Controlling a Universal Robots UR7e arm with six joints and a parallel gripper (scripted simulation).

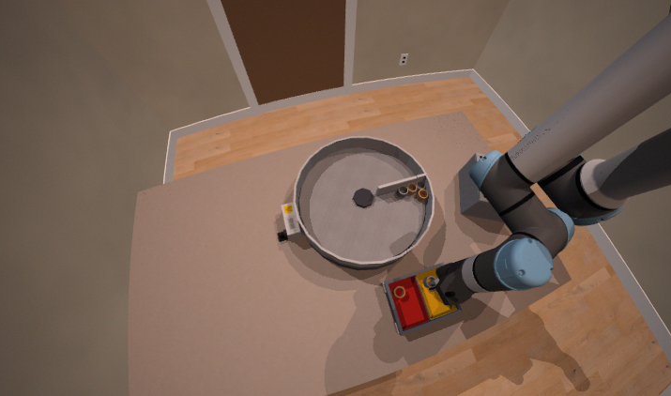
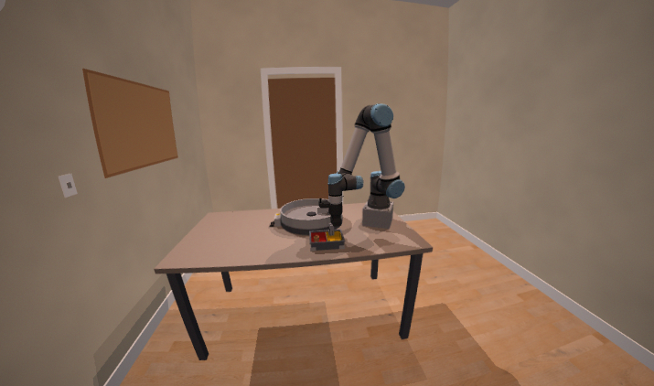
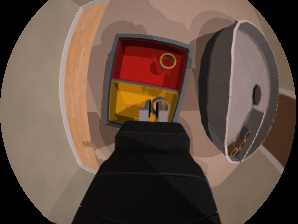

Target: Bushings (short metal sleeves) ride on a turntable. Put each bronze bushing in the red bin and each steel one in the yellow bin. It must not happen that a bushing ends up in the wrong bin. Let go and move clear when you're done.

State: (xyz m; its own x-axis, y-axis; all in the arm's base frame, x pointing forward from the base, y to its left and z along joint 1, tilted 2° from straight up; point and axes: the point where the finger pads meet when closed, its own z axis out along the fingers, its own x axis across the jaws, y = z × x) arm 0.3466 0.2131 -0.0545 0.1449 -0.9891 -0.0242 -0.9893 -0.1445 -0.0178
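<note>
The red bin is 30 mm ahead of my hand, 20 mm to the left of it and 40 mm below it. Round my hand: turntable: 100 mm ahead, 310 mm to the right, 10 mm below.
</note>
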